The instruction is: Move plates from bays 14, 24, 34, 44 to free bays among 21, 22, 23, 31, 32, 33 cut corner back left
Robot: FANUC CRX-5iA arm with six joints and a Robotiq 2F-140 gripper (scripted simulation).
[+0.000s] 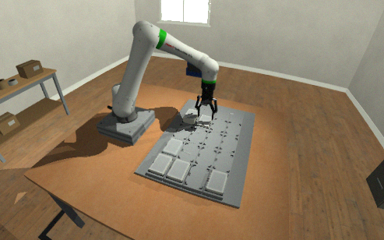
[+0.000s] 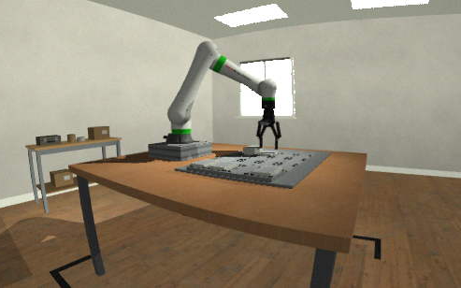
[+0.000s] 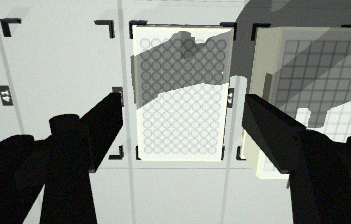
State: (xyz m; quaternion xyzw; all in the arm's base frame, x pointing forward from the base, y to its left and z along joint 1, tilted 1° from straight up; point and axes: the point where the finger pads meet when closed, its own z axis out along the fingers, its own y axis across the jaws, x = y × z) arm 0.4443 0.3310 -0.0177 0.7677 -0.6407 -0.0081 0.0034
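My hand is 50 mm past the sealed 96-well plate, 340 mm to the left of it and 50 mm above it. Round my hand: bay label 43: 220 mm ahead, 290 mm to the right, 60 mm below; then sealed deep-well block: 110 mm behind, 20 mm to the right, 40 mm below.
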